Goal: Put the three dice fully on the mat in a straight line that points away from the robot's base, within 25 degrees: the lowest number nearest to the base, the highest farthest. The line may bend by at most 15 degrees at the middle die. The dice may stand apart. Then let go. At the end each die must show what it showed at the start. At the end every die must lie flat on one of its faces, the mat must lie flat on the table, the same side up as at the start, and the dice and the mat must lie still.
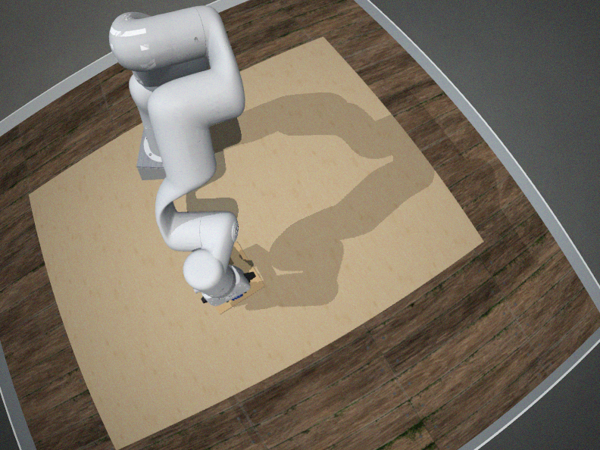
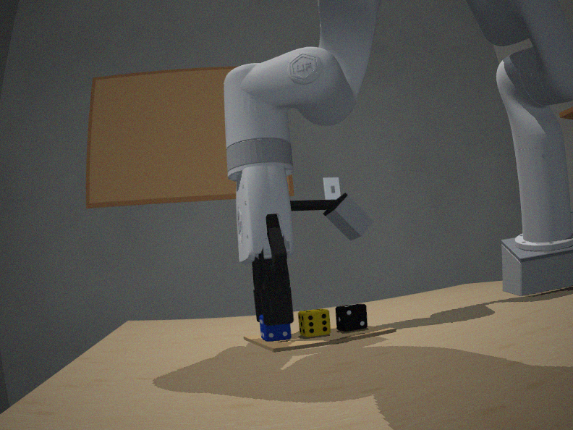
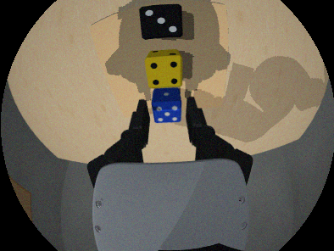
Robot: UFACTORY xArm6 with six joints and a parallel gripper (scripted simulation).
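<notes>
The blue die is 2 cm below my hand. The rest, counted from my hand: thin tan mat: 5 cm behind, 4 cm below, 1 cm to the right; yellow die: 5 cm behind, 2 cm below, 1 cm to the right; black die: 9 cm behind, 2 cm to the right, 2 cm below.
</notes>
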